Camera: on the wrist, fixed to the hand. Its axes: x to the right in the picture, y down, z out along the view.
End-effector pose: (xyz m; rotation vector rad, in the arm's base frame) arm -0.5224 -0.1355 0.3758 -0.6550 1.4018 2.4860
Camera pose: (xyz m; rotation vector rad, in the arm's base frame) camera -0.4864 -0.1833 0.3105 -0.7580 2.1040 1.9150
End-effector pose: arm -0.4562 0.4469 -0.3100 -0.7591 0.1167 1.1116
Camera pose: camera -0.4013 0.3909 -0.3512 -0.3432 0.6068 0.9687
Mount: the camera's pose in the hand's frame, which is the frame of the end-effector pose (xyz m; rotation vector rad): 0.0010 -0.0384 -0.0798 0.5830 0.2056 0.0447
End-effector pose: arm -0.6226 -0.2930 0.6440 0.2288 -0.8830 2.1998
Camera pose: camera -0.5883 -0.2213 0.6049 0.2521 -0.1203 2.4238
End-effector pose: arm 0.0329 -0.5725 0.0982 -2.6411 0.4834 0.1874
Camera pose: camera 0.0520 -0.5765 0.1846 -2.0850 0.5637 -0.1900
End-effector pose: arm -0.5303 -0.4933 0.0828 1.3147 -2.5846 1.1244
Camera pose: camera -0.5258 -0.4596 0.1646 -1.0857 2.1436 -1.9289
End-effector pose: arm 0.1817 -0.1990 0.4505 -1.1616 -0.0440 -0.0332
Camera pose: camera 0.1822 -0.2875 0.4540 -0.5718 0.1468 -0.0936
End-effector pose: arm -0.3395 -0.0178 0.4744 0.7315 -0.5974 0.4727
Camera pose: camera -0.2894 0.0156 0.4094 1.2059 -0.2780 0.7677
